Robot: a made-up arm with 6 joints. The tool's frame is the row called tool. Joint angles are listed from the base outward.
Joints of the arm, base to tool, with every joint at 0 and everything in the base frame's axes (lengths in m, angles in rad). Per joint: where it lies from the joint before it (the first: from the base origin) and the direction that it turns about. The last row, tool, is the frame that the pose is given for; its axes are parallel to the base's.
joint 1: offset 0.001 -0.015 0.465 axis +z
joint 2: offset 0.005 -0.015 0.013 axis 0 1 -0.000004
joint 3: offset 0.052 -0.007 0.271 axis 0 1 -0.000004
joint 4: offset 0.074 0.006 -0.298 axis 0 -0.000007 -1
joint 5: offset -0.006 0.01 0.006 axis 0 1 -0.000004
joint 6: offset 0.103 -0.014 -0.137 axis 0 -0.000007 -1
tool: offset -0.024 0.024 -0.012
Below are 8 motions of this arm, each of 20 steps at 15 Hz.
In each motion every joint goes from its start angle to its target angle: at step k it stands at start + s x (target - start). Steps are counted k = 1, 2, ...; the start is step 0. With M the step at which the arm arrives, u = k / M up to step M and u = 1 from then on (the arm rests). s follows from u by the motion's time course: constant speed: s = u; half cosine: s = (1 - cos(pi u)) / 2; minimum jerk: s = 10 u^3 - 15 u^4 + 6 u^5.
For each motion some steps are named. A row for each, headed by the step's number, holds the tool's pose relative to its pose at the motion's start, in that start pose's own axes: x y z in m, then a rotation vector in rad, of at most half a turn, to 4 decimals.
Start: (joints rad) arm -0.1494 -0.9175 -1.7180 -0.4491 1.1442 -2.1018
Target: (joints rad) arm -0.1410 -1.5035 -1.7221 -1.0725 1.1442 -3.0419
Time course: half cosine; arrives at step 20
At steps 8, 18, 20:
8: -0.0532 0.0402 0.1220 0.0179 0.2949 0.3128
18: -0.0801 0.1638 0.3442 0.3551 0.7572 0.7434
20: -0.0793 0.1698 0.3521 0.3754 0.7705 0.7557

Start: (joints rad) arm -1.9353 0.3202 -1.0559 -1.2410 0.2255 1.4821
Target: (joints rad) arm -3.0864 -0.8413 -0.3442 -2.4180 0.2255 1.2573
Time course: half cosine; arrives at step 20
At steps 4, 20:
4: 0.0143 -0.0575 0.0168 -0.0675 -0.0610 0.0393
20: -0.1502 -0.4163 0.2418 -1.0426 -0.0226 0.5717

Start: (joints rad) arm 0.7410 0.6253 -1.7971 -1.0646 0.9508 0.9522
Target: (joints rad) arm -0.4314 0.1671 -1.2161 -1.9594 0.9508 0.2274
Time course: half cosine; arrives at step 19
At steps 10, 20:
10: -0.1134 -0.3842 -0.1415 -0.5557 0.2690 0.4271
20: -0.3107 -0.6325 -0.0838 -0.7814 0.7782 0.8585

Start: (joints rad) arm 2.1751 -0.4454 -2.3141 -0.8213 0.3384 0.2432
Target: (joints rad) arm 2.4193 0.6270 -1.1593 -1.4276 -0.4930 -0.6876
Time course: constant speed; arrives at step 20
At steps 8, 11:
8: -0.3487 0.3126 -0.0232 0.7208 0.1914 0.6391
11: -0.4643 0.4078 0.0616 1.0721 0.1543 0.7877

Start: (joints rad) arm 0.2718 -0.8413 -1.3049 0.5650 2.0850 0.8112
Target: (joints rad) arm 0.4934 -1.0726 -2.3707 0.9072 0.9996 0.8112
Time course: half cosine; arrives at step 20
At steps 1, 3, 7, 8, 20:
1: -0.0014 0.0013 0.0025 0.0092 -0.0089 0.0060
3: -0.0136 0.0106 0.0228 0.0826 -0.0773 0.0533
7: -0.0936 0.0314 0.1187 0.4326 -0.3561 0.2747
8: -0.1279 0.0285 0.1499 0.5551 -0.4370 0.3503
20: -0.4683 -0.2595 0.2940 1.7863 -0.8404 1.0547

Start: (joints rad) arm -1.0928 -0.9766 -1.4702 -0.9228 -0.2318 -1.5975
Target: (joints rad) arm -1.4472 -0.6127 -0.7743 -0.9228 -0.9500 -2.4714
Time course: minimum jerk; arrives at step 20
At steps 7, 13, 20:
7: 0.0830 0.0499 -0.0248 0.0082 -0.1740 0.2089
13: 0.2298 0.1784 -0.0012 -0.0337 -0.5088 0.5282
20: 0.2716 0.2293 0.0368 -0.0616 -0.6145 0.6113

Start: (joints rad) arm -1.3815 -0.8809 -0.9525 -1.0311 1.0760 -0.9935
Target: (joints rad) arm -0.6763 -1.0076 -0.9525 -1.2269 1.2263 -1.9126
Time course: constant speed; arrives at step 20
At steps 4, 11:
4: 0.0119 -0.0130 0.0213 -0.0794 -0.0649 0.2244
11: 0.0287 -0.0331 0.0610 -0.2488 -0.1432 0.5996

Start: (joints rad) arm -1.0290 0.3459 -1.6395 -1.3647 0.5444 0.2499
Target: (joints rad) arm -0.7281 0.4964 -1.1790 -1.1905 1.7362 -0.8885
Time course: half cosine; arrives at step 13
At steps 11, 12, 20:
11: -0.1574 0.1803 0.0470 0.6282 0.9844 1.5341
12: -0.1630 0.1830 0.0536 0.6694 1.0298 1.6034
20: -0.1648 0.1838 0.0558 0.6836 1.0454 1.6267

